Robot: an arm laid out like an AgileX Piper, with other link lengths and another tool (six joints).
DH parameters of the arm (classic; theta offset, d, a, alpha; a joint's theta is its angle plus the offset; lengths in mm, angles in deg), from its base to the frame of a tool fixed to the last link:
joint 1: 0 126.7 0 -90
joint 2: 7.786 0 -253.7 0
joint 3: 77.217 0 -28.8 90
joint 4: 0 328.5 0 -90
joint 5: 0 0 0 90
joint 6: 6 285.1 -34.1 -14
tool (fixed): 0 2.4 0 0
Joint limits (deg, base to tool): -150..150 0..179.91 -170..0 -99.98..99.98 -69.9..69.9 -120..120
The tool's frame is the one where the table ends.
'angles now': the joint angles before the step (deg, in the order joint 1, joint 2, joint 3, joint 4, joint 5, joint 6). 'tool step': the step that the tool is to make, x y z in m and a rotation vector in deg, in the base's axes. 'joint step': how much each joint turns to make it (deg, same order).
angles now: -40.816, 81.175, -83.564, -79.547, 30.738, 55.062
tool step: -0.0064, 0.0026, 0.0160, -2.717, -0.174, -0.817
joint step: -0.025, -0.549, 0.004, -4.411, 0.325, 2.774
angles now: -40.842, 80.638, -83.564, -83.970, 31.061, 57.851
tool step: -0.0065, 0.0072, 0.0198, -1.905, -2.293, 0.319
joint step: -0.024, -1.279, -0.013, -2.665, -0.468, 3.231
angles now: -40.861, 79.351, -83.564, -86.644, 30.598, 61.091
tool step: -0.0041, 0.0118, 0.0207, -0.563, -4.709, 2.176
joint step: 0.007, -1.880, 0.004, -0.440, -1.778, 3.955
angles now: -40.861, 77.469, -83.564, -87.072, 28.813, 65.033
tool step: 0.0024, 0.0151, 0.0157, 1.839, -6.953, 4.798
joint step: -0.001, -2.118, -0.012, 3.607, -3.587, 3.603
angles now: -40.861, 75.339, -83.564, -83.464, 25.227, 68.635
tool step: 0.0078, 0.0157, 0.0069, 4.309, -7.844, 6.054
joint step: 0.283, -1.858, 0.008, 8.121, -3.720, 1.546
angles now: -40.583, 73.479, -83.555, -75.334, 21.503, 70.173
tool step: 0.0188, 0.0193, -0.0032, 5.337, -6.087, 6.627
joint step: 1.431, -1.241, 0.254, 11.118, -2.775, -2.149
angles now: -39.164, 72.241, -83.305, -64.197, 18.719, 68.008
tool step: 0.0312, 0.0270, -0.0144, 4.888, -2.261, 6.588
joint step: 3.317, -0.662, 0.775, 11.400, -0.890, -5.737
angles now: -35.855, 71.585, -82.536, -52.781, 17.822, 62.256
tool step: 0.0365, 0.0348, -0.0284, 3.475, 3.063, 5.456
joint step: 5.247, -0.333, 1.265, 8.669, 2.442, -7.856
